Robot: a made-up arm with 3 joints.
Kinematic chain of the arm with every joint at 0, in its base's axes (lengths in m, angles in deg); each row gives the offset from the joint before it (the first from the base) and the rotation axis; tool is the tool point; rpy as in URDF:
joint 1: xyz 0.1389 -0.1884 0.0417 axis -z
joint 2: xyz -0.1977 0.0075 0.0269 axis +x
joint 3: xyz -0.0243 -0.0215 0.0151 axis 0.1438 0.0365 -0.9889
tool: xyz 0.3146 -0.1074 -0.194 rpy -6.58 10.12 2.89
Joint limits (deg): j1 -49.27..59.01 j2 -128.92..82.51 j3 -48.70..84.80
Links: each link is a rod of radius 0.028 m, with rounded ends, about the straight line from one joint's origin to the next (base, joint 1, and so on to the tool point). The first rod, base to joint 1, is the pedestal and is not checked.
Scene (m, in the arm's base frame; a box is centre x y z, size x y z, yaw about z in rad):
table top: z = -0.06
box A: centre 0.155 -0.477 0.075 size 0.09 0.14 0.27 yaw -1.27
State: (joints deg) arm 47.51 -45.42 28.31
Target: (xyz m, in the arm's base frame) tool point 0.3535 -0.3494 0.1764
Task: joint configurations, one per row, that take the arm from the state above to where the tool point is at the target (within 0.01 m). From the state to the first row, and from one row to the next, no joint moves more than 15 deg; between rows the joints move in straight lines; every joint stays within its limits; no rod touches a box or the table.
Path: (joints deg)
1: 38.56 -59.34 31.44
2: 29.60 -73.25 34.57
3: 20.65 -87.17 37.69
4: 11.70 -101.09 40.82
5: 2.75 -115.00 43.95
6: -6.21 -128.92 47.08
7: -14.20 -115.54 41.91
8: -22.20 -102.15 36.75
9: -30.20 -88.77 31.59
10: -38.19 -75.38 26.43
11: -46.19 -62.00 21.27

